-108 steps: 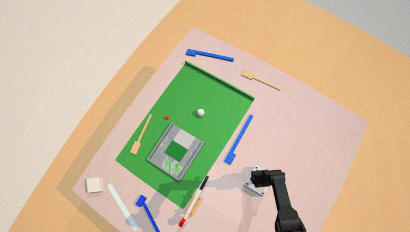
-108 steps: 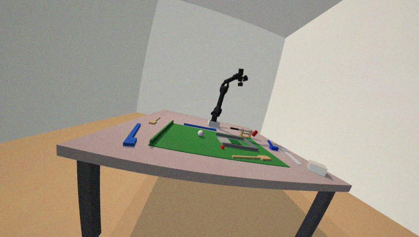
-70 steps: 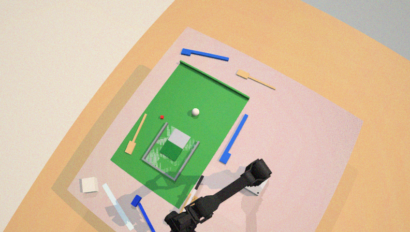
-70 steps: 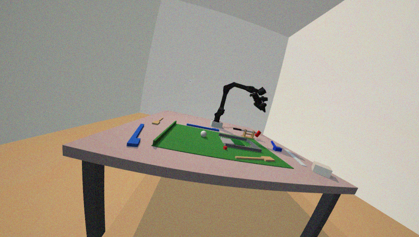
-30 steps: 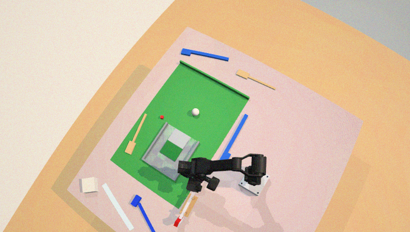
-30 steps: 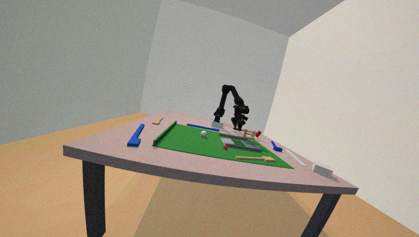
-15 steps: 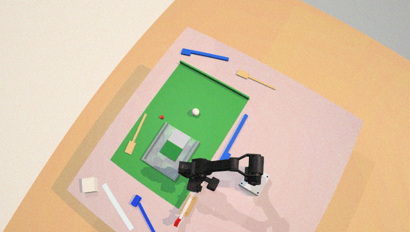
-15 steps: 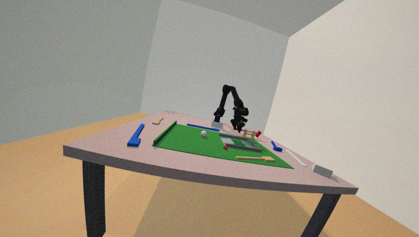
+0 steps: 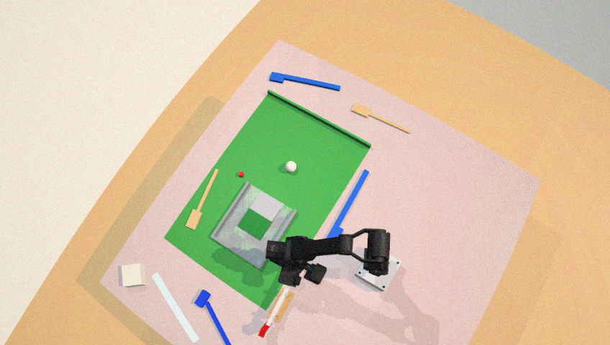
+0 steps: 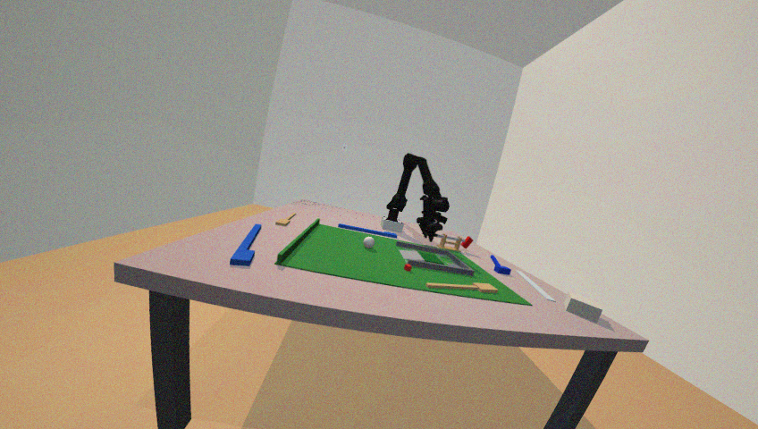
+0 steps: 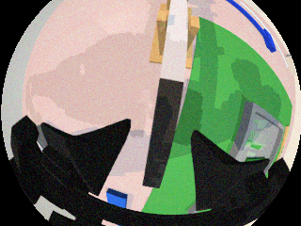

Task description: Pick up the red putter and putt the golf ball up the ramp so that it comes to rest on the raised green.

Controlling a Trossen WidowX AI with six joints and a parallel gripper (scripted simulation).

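The red putter is 3 cm behind my gripper tip, 11 cm to the left of it and 3 cm above it. Also, from my gripper tip: wooden rack (3 cm behind, 13 cm to the left); green mat (28 cm ahead, 16 cm to the right, 3 cm below); white golf ball (27 cm ahead, 29 cm to the right, 1 cm below).
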